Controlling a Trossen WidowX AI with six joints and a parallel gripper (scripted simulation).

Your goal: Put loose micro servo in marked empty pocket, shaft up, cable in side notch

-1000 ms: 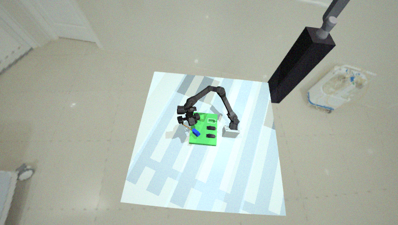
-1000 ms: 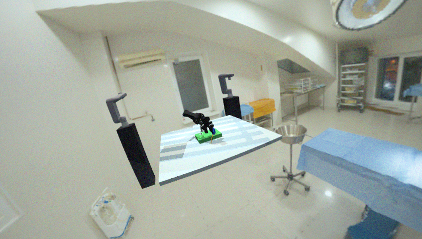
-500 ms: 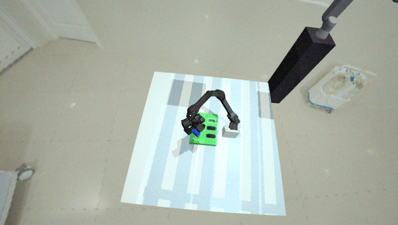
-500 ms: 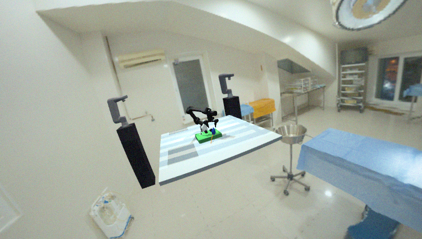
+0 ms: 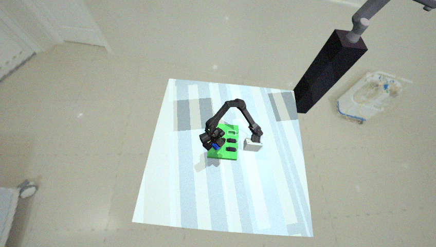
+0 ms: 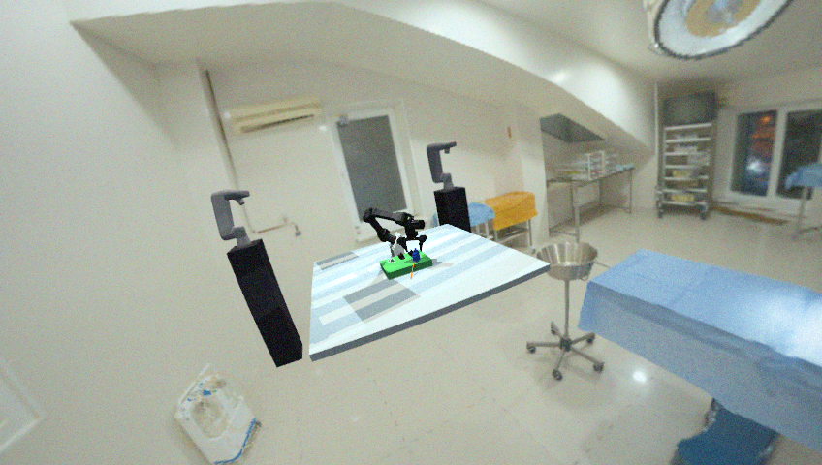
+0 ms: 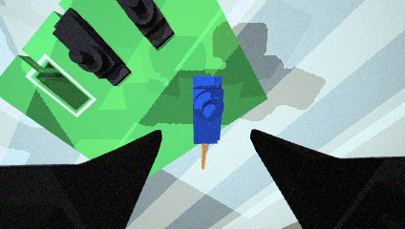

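The green deck is 90 mm below my gripper tip, 60 mm to the right of it and 40 mm behind it.
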